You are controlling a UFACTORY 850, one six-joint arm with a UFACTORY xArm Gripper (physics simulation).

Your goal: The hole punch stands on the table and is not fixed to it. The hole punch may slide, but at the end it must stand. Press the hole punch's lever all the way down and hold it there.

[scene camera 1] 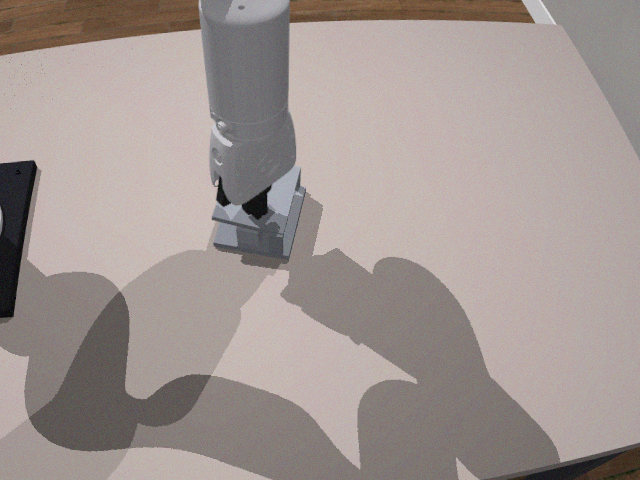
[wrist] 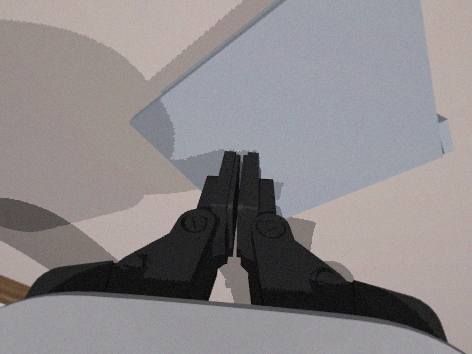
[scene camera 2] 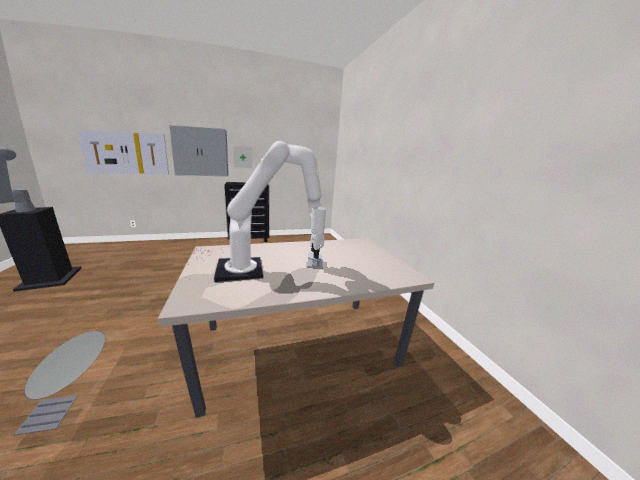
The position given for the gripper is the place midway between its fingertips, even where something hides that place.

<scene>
In view: the gripper (scene camera 1: 255, 210) and a hole punch base (scene camera 1: 228, 236).
The gripper is seen too in the wrist view (wrist: 241, 176).
</scene>
